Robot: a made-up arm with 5 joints.
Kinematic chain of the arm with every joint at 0, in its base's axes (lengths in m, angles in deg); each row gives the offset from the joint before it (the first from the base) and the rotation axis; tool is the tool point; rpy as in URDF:
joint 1: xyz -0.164 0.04 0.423 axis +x
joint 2: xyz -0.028 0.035 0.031 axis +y
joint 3: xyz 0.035 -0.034 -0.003 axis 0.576 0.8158 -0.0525
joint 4: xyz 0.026 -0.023 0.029 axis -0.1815 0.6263 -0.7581
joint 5: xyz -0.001 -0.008 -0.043 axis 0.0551 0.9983 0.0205
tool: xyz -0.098 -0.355 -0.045 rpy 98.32 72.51 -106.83
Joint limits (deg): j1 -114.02..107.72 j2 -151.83..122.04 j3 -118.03..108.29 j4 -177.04..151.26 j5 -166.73..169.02
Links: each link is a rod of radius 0.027 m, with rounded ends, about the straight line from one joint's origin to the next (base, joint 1, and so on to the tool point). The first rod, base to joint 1, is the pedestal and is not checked.
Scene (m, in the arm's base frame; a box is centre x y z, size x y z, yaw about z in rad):
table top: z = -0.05
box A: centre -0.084 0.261 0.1 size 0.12 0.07 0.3 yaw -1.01
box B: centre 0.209 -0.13 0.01 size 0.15 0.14 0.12 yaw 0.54
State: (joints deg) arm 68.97 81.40 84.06 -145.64 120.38
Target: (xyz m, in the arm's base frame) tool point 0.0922 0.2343 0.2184
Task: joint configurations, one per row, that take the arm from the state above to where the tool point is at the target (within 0.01 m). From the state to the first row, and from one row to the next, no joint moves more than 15 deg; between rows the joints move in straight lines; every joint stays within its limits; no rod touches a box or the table.
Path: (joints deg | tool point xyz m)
1: 57.56 82.75 79.81 -154.35 124.24 | -0.2772 0.2984 0.1116
2: 46.16 84.11 75.57 -163.06 128.10 | -0.2140 0.2207 0.0532
3: 37.94 87.35 66.86 -167.72 141.74 | -0.1372 0.1533 0.0320
4: 29.72 90.60 58.16 -172.38 155.38 | -0.0621 0.0914 0.0391
5: 21.50 93.85 49.45 -177.04 169.02 | 0.0072 0.0431 0.0699
6: 31.88 96.23 39.28 -177.04 159.96 | 0.0393 0.1175 0.1011
7: 42.27 98.62 29.11 -177.04 150.89 | 0.0678 0.1832 0.1514
8: 52.65 101.00 18.94 -177.04 141.83 | 0.0922 0.2343 0.2184

